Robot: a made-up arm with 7 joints. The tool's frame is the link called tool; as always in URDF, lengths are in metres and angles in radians. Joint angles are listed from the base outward.
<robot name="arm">
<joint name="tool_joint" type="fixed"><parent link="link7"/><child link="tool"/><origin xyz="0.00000 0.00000 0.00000" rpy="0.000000 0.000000 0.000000"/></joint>
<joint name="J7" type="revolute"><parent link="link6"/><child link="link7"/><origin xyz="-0.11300 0.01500 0.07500" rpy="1.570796 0.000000 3.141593"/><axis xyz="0 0 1"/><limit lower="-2.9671" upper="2.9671"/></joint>
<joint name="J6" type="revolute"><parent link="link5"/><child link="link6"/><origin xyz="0.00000 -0.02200 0.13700" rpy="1.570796 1.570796 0.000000"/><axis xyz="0 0 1"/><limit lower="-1.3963" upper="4.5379"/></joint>
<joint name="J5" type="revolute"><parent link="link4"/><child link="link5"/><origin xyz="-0.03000 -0.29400 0.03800" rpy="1.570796 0.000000 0.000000"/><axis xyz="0 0 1"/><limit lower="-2.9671" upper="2.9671"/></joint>
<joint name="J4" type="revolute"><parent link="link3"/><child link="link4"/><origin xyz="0.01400 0.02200 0.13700" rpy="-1.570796 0.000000 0.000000"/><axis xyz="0 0 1"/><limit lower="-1.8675" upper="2.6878"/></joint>
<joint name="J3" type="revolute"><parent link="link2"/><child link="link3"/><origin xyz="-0.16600 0.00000 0.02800" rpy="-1.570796 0.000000 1.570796"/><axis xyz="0 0 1"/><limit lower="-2.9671" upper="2.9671"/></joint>
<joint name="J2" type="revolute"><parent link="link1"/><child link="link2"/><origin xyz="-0.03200 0.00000 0.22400" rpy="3.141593 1.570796 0.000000"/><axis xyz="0 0 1"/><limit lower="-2.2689" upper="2.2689"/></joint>
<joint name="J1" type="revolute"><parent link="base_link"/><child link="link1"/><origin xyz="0.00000 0.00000 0.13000" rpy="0.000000 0.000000 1.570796"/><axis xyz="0 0 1"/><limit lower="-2.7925" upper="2.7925"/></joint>
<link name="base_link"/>
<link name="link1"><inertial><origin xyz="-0.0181 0.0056 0.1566"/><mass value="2.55"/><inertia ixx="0.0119" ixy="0" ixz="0.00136" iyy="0.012" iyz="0" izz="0.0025"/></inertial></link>
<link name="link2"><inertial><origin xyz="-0.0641 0.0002 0.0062"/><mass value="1.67"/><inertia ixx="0.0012" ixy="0" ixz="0.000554" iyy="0.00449" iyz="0" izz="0.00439"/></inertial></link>
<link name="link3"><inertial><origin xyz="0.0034 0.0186 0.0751"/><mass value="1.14"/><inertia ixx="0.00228" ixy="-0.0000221" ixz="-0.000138" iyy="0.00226" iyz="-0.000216" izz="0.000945"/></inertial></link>
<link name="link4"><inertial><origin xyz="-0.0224 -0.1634 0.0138"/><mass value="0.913"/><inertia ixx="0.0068" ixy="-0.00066" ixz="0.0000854" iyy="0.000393" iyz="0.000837" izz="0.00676"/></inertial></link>
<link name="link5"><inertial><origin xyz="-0.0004 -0.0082 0.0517"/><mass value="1.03"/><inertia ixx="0.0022" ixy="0" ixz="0" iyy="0.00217" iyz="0.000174" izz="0.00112"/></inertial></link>
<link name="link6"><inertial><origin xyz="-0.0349 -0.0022 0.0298"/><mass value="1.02"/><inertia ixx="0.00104" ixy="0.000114" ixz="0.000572" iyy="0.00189" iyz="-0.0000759" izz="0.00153"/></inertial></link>
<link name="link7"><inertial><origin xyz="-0.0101 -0.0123 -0.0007"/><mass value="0.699"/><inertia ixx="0.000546" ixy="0" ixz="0" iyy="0.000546" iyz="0" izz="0.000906"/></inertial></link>
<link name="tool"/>
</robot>
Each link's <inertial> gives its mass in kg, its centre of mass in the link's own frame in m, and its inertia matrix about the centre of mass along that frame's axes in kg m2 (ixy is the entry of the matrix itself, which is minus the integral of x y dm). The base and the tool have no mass. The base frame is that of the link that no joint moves.
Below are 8 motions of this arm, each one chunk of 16 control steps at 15 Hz.
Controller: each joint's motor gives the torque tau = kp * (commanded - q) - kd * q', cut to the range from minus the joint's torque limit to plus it. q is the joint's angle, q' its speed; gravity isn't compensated. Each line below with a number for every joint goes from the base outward.
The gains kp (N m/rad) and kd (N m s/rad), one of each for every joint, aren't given. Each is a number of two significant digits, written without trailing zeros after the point. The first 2 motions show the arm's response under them.
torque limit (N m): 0.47 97 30 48 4.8 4.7 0.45
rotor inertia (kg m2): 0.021 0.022 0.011 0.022 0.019 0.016 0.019
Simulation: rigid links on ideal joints. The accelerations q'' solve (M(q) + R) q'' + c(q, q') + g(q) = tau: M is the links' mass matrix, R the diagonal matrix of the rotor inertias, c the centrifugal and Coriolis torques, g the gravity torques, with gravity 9.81 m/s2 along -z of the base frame. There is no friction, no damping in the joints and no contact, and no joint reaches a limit. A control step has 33 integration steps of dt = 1/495 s. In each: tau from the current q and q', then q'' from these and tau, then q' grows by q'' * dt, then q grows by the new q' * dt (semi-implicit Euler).
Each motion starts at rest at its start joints. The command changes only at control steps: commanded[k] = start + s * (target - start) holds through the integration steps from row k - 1 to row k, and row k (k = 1, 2, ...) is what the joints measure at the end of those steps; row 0 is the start. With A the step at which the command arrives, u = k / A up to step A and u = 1 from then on. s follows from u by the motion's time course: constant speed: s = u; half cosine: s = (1 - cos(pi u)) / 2; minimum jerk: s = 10 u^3 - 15 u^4 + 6 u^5; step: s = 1 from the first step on.
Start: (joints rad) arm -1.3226 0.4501 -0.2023 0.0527 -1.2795 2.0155 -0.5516
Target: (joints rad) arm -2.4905 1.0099 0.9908 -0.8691 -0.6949 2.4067 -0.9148
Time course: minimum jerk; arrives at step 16
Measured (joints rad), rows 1 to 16:
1: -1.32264 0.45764 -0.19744 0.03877 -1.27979 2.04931 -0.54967
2: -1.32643 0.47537 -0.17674 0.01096 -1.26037 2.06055 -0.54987
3: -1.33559 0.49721 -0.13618 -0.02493 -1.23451 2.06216 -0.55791
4: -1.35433 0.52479 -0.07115 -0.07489 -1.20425 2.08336 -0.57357
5: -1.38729 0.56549 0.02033 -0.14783 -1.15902 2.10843 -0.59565
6: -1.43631 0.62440 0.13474 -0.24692 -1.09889 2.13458 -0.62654
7: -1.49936 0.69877 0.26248 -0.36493 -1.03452 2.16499 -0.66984
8: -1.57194 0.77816 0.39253 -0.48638 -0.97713 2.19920 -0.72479
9: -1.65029 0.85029 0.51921 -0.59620 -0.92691 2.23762 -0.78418
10: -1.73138 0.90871 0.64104 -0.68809 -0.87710 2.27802 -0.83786
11: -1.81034 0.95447 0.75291 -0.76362 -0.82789 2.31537 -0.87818
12: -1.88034 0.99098 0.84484 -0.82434 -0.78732 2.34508 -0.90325
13: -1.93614 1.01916 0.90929 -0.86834 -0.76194 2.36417 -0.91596
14: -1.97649 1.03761 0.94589 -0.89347 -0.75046 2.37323 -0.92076
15: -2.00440 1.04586 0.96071 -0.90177 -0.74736 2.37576 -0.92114
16: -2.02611 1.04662 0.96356 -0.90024 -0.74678 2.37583 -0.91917
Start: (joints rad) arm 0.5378 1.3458 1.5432 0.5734 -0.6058 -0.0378 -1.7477
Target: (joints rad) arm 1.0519 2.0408 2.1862 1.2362 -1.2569 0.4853 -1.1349
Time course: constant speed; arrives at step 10
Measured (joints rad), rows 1 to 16:
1: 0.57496 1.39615 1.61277 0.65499 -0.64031 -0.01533 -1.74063
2: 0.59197 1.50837 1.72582 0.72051 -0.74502 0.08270 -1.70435
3: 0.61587 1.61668 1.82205 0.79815 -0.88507 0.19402 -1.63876
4: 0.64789 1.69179 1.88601 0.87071 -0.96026 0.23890 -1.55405
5: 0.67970 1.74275 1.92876 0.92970 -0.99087 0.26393 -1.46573
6: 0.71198 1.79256 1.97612 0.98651 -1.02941 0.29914 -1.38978
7: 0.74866 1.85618 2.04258 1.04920 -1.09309 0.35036 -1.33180
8: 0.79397 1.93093 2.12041 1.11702 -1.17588 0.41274 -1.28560
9: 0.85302 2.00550 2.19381 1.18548 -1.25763 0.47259 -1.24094
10: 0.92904 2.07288 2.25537 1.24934 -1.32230 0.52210 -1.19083
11: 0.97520 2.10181 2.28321 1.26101 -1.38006 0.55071 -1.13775
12: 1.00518 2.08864 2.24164 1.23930 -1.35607 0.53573 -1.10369
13: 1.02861 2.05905 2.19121 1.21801 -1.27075 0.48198 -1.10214
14: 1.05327 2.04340 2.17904 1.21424 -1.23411 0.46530 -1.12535
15: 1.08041 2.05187 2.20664 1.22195 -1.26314 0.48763 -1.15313
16: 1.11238 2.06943 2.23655 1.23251 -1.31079 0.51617 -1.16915
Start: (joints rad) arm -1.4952 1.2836 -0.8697 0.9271 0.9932 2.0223 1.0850
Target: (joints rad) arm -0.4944 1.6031 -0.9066 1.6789 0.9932 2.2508 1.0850
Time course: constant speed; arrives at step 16
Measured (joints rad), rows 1 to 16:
1: -1.51883 1.31731 -0.89436 0.98386 0.99629 2.05373 1.08660
2: -1.52557 1.35786 -0.92300 1.01576 0.97524 2.08028 1.10199
3: -1.53620 1.38532 -0.93046 1.06006 0.95194 2.07046 1.12816
4: -1.55106 1.39905 -0.92019 1.11361 0.96486 2.08863 1.14859
5: -1.56555 1.41008 -0.91126 1.16826 0.98705 2.11497 1.15306
6: -1.57474 1.42715 -0.91486 1.21645 0.99104 2.12851 1.14365
7: -1.57911 1.45020 -0.92694 1.26021 0.98042 2.13648 1.13055
8: -1.58120 1.47349 -0.93579 1.30510 0.97199 2.14692 1.12312
9: -1.58218 1.49303 -0.93631 1.35342 0.97339 2.16116 1.12333
10: -1.58138 1.51005 -0.93356 1.40331 0.97986 2.17727 1.12702
11: -1.57768 1.52788 -0.93447 1.45195 0.98371 2.19246 1.12983
12: -1.57046 1.54778 -0.93980 1.49855 0.98208 2.20520 1.13082
13: -1.55991 1.56837 -0.94521 1.54469 0.97847 2.21684 1.13124
14: -1.54638 1.58804 -0.94747 1.59197 0.97759 2.22989 1.13181
15: -1.52974 1.60673 -0.94769 1.64024 0.97979 2.24458 1.13205
16: -1.50951 1.62545 -0.94883 1.68825 0.98184 2.25921 1.13149

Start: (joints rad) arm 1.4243 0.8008 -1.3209 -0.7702 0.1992 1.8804 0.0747
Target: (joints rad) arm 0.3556 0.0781 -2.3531 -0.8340 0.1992 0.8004 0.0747
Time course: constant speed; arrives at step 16
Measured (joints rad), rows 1 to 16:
1: 1.46326 0.78848 -1.35793 -0.81648 0.19435 1.81139 0.07568
2: 1.49267 0.75457 -1.41741 -0.82211 0.18130 1.74974 0.08403
3: 1.52553 0.69639 -1.50737 -0.80780 0.19344 1.67850 0.09132
4: 1.56705 0.63513 -1.59029 -0.80283 0.19305 1.61350 0.09296
5: 1.60721 0.58713 -1.64982 -0.81276 0.18661 1.55650 0.09041
6: 1.64102 0.54743 -1.70223 -0.82507 0.18693 1.49525 0.08717
7: 1.67805 0.50355 -1.76703 -0.83009 0.18744 1.42905 0.08502
8: 1.72296 0.45298 -1.84195 -0.82902 0.18568 1.36127 0.08363
9: 1.76836 0.40235 -1.91237 -0.83006 0.18515 1.29328 0.08199
10: 1.80754 0.35543 -1.97436 -0.83720 0.18427 1.22805 0.08012
11: 1.84450 0.30905 -2.03736 -0.84537 0.18014 1.16501 0.07893
12: 1.87868 0.26089 -2.10464 -0.84921 0.17715 1.09830 0.07868
13: 1.90077 0.21285 -2.17017 -0.85220 0.17784 1.02719 0.07861
14: 1.91238 0.16507 -2.23416 -0.85820 0.17594 0.95914 0.07833
15: 1.91710 0.11635 -2.29875 -0.86548 0.17063 0.89350 0.07834
16: 1.91425 0.06733 -2.36354 -0.87249 0.16589 0.82615 0.07919

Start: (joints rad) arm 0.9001 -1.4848 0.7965 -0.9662 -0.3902 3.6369 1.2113
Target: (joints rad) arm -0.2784 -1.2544 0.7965 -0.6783 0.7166 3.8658 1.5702
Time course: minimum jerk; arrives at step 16
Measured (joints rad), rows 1 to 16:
1: 0.90128 -1.50364 0.81703 -0.96357 -0.38858 3.63166 1.21692
2: 0.88968 -1.52113 0.83469 -0.93862 -0.35110 3.66082 1.23705
3: 0.88056 -1.51929 0.83237 -0.92723 -0.30127 3.68510 1.26605
4: 0.87238 -1.49985 0.81967 -0.91887 -0.25404 3.67583 1.29404
5: 0.85921 -1.47563 0.81324 -0.90163 -0.18035 3.67984 1.31661
6: 0.83697 -1.45480 0.81549 -0.87059 -0.07240 3.70709 1.33830
7: 0.80888 -1.43527 0.81883 -0.83370 0.05100 3.73732 1.36680
8: 0.77941 -1.41134 0.81753 -0.79909 0.17454 3.75953 1.40542
9: 0.74981 -1.38299 0.81362 -0.76808 0.29594 3.77835 1.45072
10: 0.71957 -1.35534 0.81085 -0.73896 0.41174 3.79814 1.49615
11: 0.68916 -1.33242 0.80990 -0.71219 0.51275 3.81618 1.53645
12: 0.65995 -1.31485 0.80956 -0.69033 0.59181 3.82938 1.56897
13: 0.63276 -1.30196 0.80914 -0.67523 0.64706 3.83787 1.59273
14: 0.60748 -1.29365 0.80880 -0.66680 0.67930 3.84251 1.60755
15: 0.58327 -1.28989 0.80888 -0.66345 0.69136 3.84365 1.61413
16: 0.55870 -1.28966 0.80939 -0.66262 0.69067 3.84255 1.61459

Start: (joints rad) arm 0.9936 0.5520 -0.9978 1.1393 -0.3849 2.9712 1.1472
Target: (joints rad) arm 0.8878 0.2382 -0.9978 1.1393 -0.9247 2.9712 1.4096
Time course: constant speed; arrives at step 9
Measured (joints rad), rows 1 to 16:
1: 0.94908 0.52795 -1.01589 1.16704 -0.41830 3.00905 1.15991
2: 0.91093 0.49677 -1.02535 1.17407 -0.45373 3.03757 1.18906
3: 0.86750 0.45921 -1.00987 1.16598 -0.52476 3.01970 1.22785
4: 0.82895 0.42132 -1.00298 1.15943 -0.61076 2.99646 1.26784
5: 0.79572 0.38545 -1.00731 1.16435 -0.66903 3.00208 1.30224
6: 0.76703 0.34973 -1.01073 1.17072 -0.71429 3.01743 1.32946
7: 0.74230 0.31352 -1.00869 1.17084 -0.77384 3.01619 1.35216
8: 0.72304 0.27742 -1.00574 1.16811 -0.84394 3.00578 1.37390
9: 0.71015 0.24131 -1.00522 1.16860 -0.90902 3.00227 1.39693
10: 0.75743 0.23603 -1.00914 1.17303 -0.90722 3.00228 1.41233
11: 0.81620 0.23589 -1.00678 1.17147 -0.89061 3.01525 1.41808
12: 0.87398 0.23537 -1.00525 1.17056 -0.89601 3.01016 1.41714
13: 0.92874 0.23447 -1.00404 1.17070 -0.90135 3.00429 1.41218
14: 0.98053 0.23410 -1.00401 1.17105 -0.90055 3.00650 1.40656
15: 1.02692 0.23404 -1.00420 1.17151 -0.89871 3.00822 1.40292
16: 1.06707 0.23404 -1.00404 1.17130 -0.89901 3.00751 1.40195

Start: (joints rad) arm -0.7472 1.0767 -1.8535 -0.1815 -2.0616 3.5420 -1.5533
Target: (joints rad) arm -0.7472 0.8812 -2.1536 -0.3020 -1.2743 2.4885 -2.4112
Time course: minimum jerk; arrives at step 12
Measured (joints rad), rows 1 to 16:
1: -0.74431 1.09556 -1.84600 -0.18474 -2.04098 3.53875 -1.55705
2: -0.74686 1.11405 -1.84740 -0.17845 -1.97210 3.53566 -1.56593
3: -0.74530 1.10825 -1.86796 -0.18682 -1.89944 3.46937 -1.58849
4: -0.74336 1.07958 -1.90587 -0.20314 -1.83509 3.33533 -1.64234
5: -0.74018 1.04220 -1.95158 -0.22359 -1.74949 3.17355 -1.73759
6: -0.73629 1.00714 -1.99850 -0.24349 -1.63317 3.01099 -1.87202
7: -0.73266 0.97680 -2.04357 -0.26115 -1.50844 2.85732 -2.03002
8: -0.72950 0.94975 -2.08408 -0.27706 -1.39965 2.72059 -2.18816
9: -0.72719 0.92667 -2.11618 -0.29065 -1.31965 2.61412 -2.32377
10: -0.72688 0.91073 -2.13648 -0.29975 -1.27085 2.54926 -2.42101
11: -0.72952 0.90416 -2.14445 -0.30283 -1.24863 2.52619 -2.47312
12: -0.73469 0.90548 -2.14404 -0.30110 -1.24195 2.52974 -2.48320
13: -0.74065 0.90948 -2.14227 -0.29830 -1.23624 2.53536 -2.46443
14: -0.74570 0.91143 -2.14181 -0.29753 -1.23259 2.53580 -2.43491
15: -0.74992 0.91061 -2.14249 -0.29857 -1.23444 2.53420 -2.41058
16: -0.75387 0.90899 -2.14317 -0.29969 -1.23789 2.53228 -2.39971

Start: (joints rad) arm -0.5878 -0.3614 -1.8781 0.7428 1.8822 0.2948 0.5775
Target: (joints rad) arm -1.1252 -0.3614 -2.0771 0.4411 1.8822 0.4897 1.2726
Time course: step
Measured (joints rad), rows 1 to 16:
1: -0.76682 -0.40777 -2.03692 0.48994 2.00847 0.44892 0.60955
2: -0.72230 -0.33952 -2.12401 0.39605 1.77080 0.56916 0.73952
3: -0.71104 -0.34611 -2.08711 0.43932 1.76718 0.59807 0.96768
4: -0.78481 -0.38157 -2.04729 0.46357 1.94020 0.46124 1.20967
5: -0.82042 -0.39514 -2.04483 0.46757 1.96374 0.43771 1.37100
6: -0.82631 -0.38240 -2.06723 0.45223 1.90701 0.49790 1.42627
7: -0.83941 -0.36951 -2.07651 0.44478 1.86989 0.52367 1.38887
8: -0.87860 -0.37184 -2.06840 0.45002 1.88418 0.50700 1.30978
9: -0.92826 -0.37906 -2.06073 0.45589 1.91032 0.48658 1.23838
10: -0.97445 -0.38077 -2.06188 0.45526 1.91195 0.48712 1.19972
11: -1.01875 -0.37769 -2.06626 0.45229 1.89973 0.49754 1.19466
12: -1.06665 -0.37531 -2.06751 0.45267 1.89429 0.50148 1.21090
13: -1.11870 -0.37547 -2.06612 0.45511 1.89823 0.49852 1.23374
14: -1.16918 -0.37597 -2.06549 0.45692 1.90175 0.49632 1.25220
15: -1.21473 -0.37546 -2.06631 0.45684 1.90050 0.49807 1.26139
16: -1.25597 -0.37472 -2.06714 0.45605 1.89781 0.50004 1.26153

